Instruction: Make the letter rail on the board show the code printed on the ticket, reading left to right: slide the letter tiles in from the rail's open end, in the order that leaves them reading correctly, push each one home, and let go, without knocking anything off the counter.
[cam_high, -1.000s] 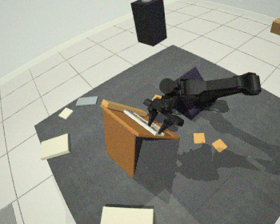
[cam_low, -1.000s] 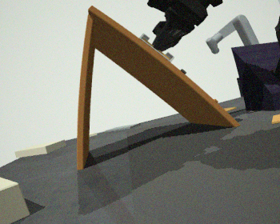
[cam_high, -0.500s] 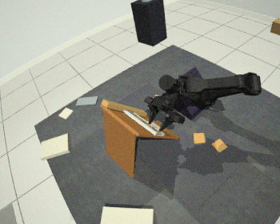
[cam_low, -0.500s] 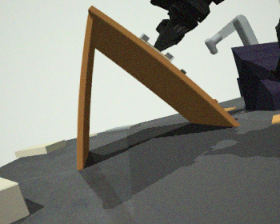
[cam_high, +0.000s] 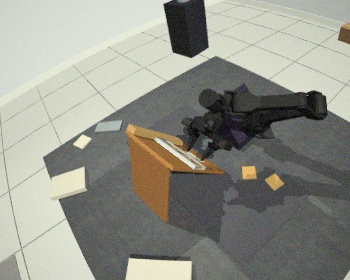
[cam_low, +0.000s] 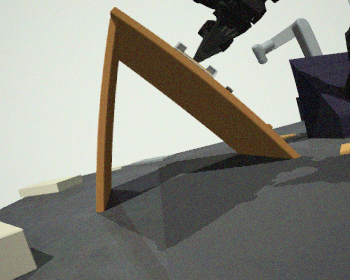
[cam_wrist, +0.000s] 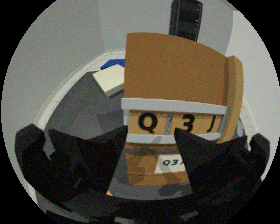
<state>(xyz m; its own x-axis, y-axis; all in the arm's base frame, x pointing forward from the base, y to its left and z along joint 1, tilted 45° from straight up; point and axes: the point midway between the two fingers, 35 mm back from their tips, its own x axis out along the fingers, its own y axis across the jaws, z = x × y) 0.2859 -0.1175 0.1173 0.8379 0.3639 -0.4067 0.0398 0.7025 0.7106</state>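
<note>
My gripper tip is 9 cm above the white ticket, 6 cm to the left of it and 4 cm past it. Round my gripper tip: cream block: 45 cm to the right, 39 cm ahead, 17 cm below; then small cream card: 64 cm to the right, 20 cm ahead, 18 cm below; then grey card: 61 cm to the right, 18 cm below, 4 cm ahead.
</note>
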